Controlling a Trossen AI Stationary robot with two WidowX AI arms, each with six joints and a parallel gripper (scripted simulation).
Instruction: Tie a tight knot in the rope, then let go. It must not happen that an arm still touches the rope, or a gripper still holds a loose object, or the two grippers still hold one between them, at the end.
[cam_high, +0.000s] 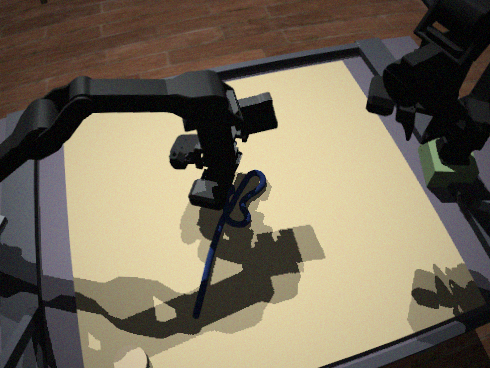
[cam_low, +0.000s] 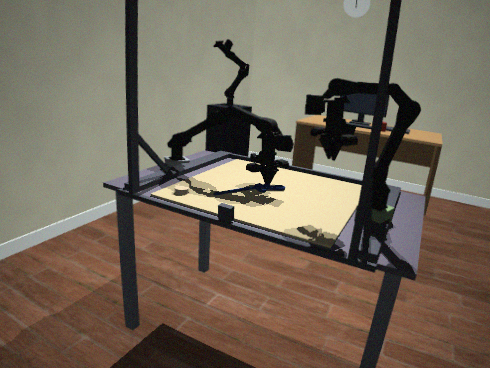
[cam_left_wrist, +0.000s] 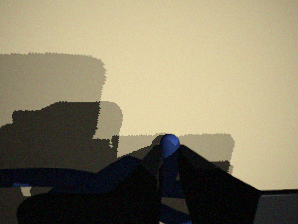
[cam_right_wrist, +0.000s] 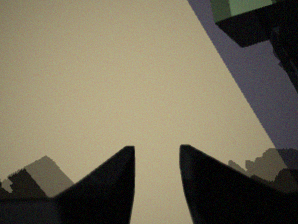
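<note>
Right now the tan mat is 40 mm behind my left hand, 40 mm to the right of it and 40 mm below it.
</note>
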